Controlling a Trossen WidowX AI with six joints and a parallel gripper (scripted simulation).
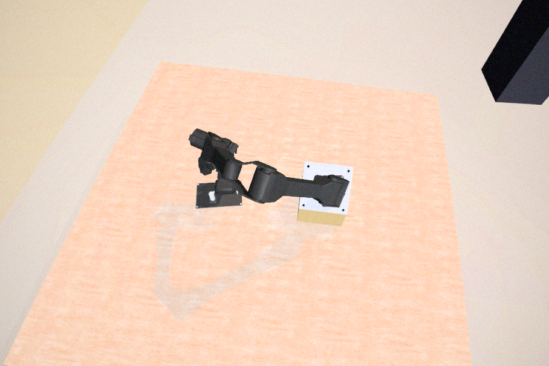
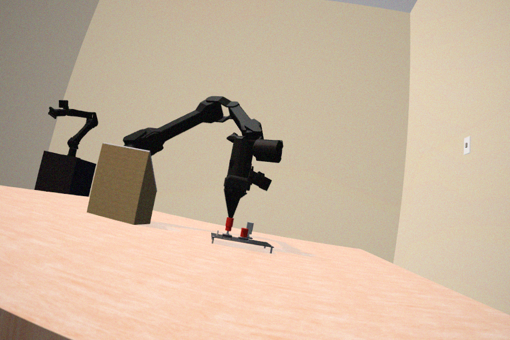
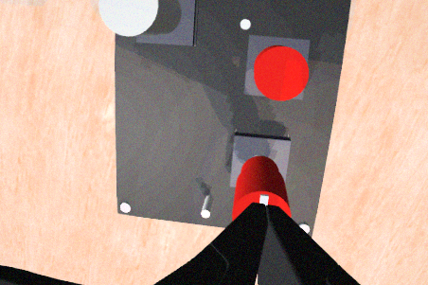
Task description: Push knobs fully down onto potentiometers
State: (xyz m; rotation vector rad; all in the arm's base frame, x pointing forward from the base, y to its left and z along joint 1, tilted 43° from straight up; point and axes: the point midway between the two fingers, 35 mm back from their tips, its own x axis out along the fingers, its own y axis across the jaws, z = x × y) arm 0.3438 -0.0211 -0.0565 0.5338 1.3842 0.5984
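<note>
Right now the red knob is 1 cm below my gripper tip.
</note>
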